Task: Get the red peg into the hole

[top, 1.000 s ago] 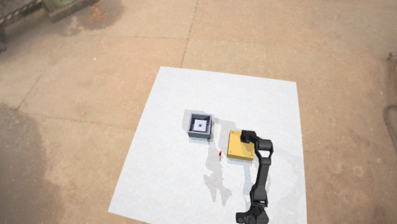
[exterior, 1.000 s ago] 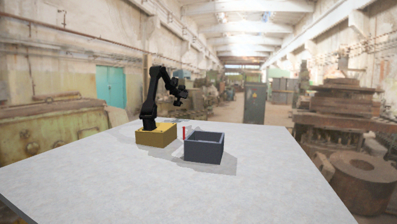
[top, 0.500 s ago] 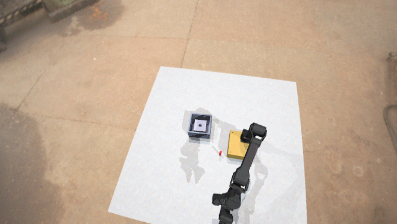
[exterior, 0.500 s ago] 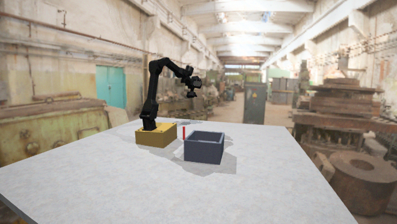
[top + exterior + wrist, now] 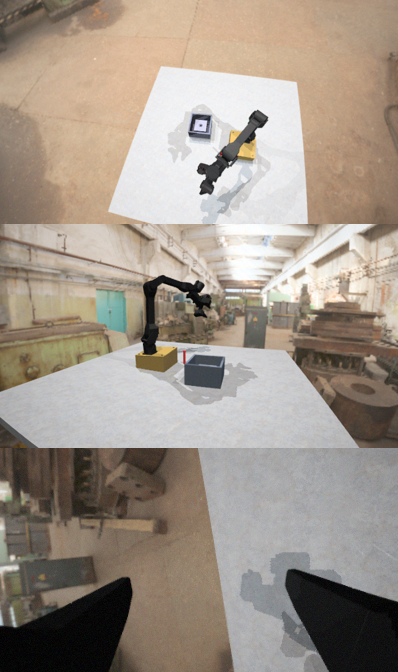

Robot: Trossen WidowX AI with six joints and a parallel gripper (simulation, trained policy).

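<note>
The red peg lies 270 mm to the right of my gripper tip, 250 mm below it and 70 mm behind it. The rest, counted from my gripper tip: plate: 450 mm to the right, 250 mm below, 120 mm ahead; grey box: 450 mm to the right, 270 mm below, 120 mm ahead.
</note>
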